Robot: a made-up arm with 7 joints. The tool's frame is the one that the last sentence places.
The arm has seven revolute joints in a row. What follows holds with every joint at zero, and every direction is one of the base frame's.
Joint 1 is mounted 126.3 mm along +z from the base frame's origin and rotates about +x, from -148.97 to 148.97 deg.
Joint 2 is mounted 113.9 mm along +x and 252.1 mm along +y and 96 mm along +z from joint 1 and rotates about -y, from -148.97 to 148.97 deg.
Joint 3 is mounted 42.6 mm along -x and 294.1 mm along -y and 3.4 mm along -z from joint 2 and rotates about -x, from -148.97 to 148.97 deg.
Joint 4 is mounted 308.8 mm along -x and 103.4 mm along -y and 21.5 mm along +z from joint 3 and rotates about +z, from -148.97 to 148.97 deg.
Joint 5 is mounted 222.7 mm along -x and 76.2 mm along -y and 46.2 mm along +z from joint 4 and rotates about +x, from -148.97 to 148.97 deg.
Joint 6 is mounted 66.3 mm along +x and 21.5 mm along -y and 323.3 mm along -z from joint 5 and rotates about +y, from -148.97 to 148.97 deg.
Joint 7 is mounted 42.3 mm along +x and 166.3 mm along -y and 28 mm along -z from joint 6 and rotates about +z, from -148.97 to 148.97 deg.
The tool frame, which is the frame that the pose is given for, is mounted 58.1 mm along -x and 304 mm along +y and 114.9 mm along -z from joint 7; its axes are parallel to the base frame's.
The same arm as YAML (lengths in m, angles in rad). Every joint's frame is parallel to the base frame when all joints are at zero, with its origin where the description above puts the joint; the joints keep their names.
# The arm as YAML. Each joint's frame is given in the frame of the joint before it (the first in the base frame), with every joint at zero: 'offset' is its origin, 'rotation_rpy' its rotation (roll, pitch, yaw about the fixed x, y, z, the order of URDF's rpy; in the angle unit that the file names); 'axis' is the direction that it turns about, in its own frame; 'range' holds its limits. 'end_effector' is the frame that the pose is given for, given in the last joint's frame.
length_unit: m
angle_unit: rad
chain:
  - id: joint 1
    offset: [0.0, 0.0, 0.1263]
    rotation_rpy: [0.0, 0.0, 0.0]
    axis: [1.0, 0.0, 0.0]
    range: [-2.6, 2.6]
  - id: joint 2
    offset: [0.1139, 0.2521, 0.096]
    rotation_rpy: [0.0, 0.0, 0.0]
    axis: [0.0, -1.0, 0.0]
    range: [-2.6, 2.6]
  - id: joint 3
    offset: [-0.0426, -0.2941, -0.0034]
    rotation_rpy: [0.0, 0.0, 0.0]
    axis: [-1.0, 0.0, 0.0]
    range: [-2.6, 2.6]
  - id: joint 4
    offset: [-0.3088, -0.1034, 0.0215]
    rotation_rpy: [0.0, 0.0, 0.0]
    axis: [0.0, 0.0, 1.0]
    range: [-2.6, 2.6]
  - id: joint 5
    offset: [-0.2227, -0.0762, 0.0462]
    rotation_rpy: [0.0, 0.0, 0.0]
    axis: [1.0, 0.0, 0.0]
    range: [-2.6, 2.6]
  - id: joint 6
    offset: [0.0663, -0.0215, -0.3233]
    rotation_rpy: [0.0, 0.0, 0.0]
    axis: [0.0, 1.0, 0.0]
    range: [-2.6, 2.6]
  - id: joint 7
    offset: [0.0423, -0.1663, -0.028]
    rotation_rpy: [0.0, 0.0, 0.0]
    axis: [0.0, 0.0, 1.0]
    range: [-2.6, 2.6]
end_effector:
  offset: [-0.0581, 0.304, -0.1149]
  rotation_rpy: [0.0, 0.0, 0.0]

